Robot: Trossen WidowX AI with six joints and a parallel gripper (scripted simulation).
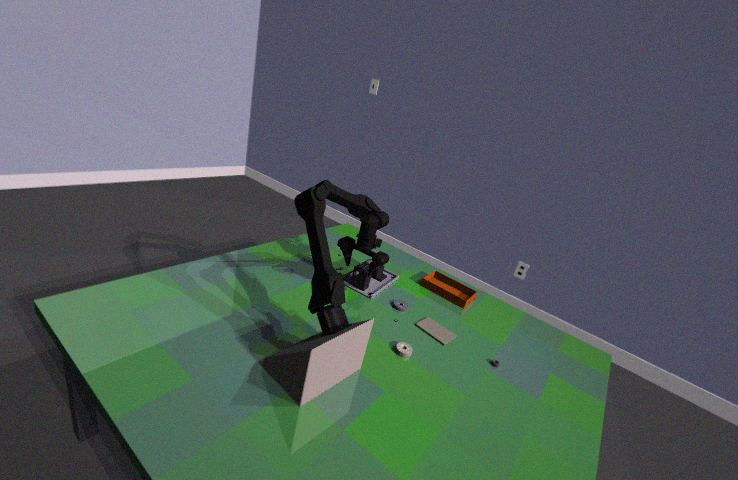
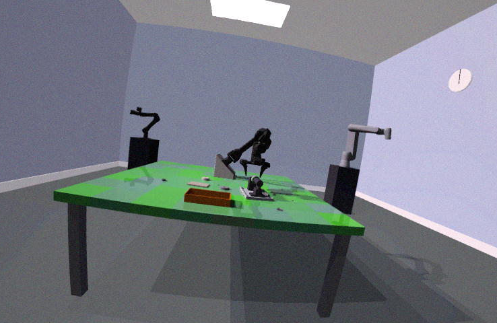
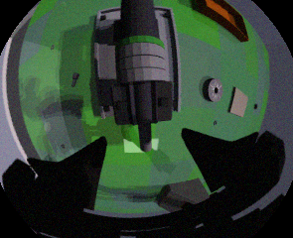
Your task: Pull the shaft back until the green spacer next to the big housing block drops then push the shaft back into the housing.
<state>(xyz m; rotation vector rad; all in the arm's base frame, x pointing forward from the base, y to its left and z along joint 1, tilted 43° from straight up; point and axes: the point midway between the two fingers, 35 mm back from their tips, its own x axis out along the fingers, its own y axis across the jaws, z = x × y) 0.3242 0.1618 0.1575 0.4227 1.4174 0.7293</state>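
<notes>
Now: gripper tip 9 cm short of the thin green spacer and 2 cm to the right of it. Also, from my gripper tip: white ring: 10 cm behind, 32 cm to the right, 8 cm below; then grey washer: 8 cm ahead, 16 cm to the right, 8 cm below; then flat grey plate: 8 cm ahead, 32 cm to the right, 8 cm below.
</notes>
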